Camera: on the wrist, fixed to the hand. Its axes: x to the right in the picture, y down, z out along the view.
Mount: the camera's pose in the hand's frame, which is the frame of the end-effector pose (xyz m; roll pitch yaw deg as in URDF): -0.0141 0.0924 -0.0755 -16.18 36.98 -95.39
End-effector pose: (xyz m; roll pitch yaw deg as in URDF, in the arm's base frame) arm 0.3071 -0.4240 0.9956 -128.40 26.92 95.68
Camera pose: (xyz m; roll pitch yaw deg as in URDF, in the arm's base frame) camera 0.4255 -0.4365 0.9792 -105.94 -67.35 99.04
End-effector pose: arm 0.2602 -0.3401 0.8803 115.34 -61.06 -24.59
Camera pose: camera 0.1738 -0.2690 0.9240 103.69 16.79 42.84
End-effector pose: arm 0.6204 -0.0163 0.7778 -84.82 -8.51 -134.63
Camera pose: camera 0.5723 0.0302 0.6780 3.99 -45.93 120.08
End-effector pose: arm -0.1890 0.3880 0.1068 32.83 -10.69 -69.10
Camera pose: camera -0.0823 0.4409 0.0911 6.01 69.12 -142.81
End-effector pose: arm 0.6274 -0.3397 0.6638 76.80 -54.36 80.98
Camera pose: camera 0.5234 -0.3913 0.6947 94.11 36.31 111.07
